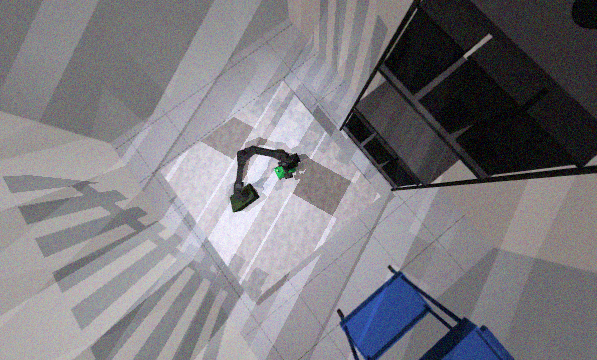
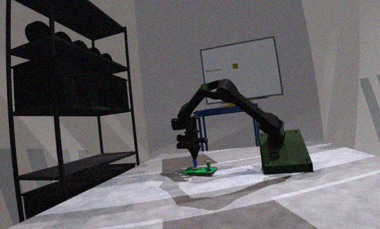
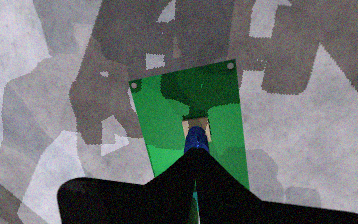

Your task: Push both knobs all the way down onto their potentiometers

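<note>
Now: gripper tip 1 cm above the blue knob. From my gripper tip the other things lie so: green knob: 7 cm behind, 4 cm to the left, 2 cm below.
</note>
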